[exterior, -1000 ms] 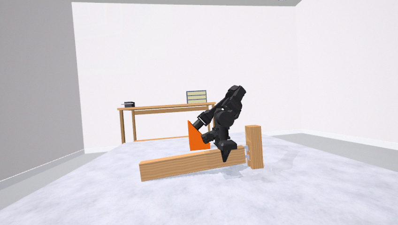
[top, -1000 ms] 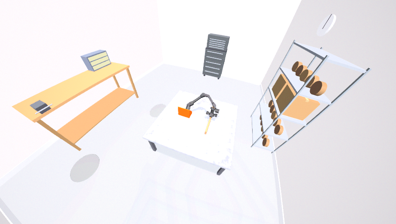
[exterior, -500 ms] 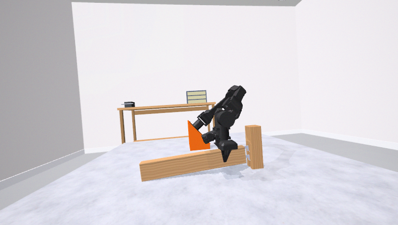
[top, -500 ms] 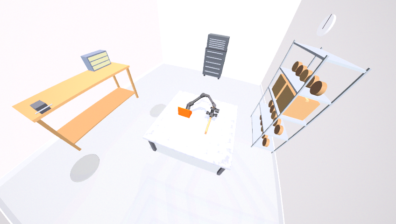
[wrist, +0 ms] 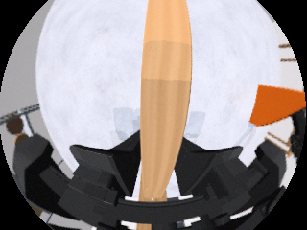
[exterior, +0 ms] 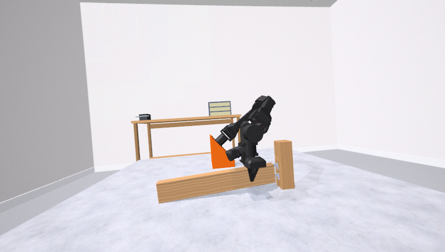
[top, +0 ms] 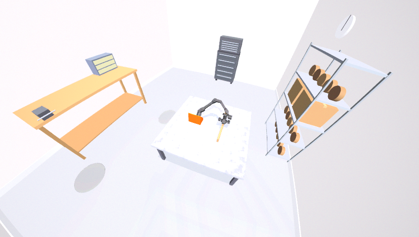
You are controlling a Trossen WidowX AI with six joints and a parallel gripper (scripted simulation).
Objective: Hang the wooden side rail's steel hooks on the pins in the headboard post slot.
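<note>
Right now the headboard post is 140 mm to the left of my gripper tip and 40 mm above it.
</note>
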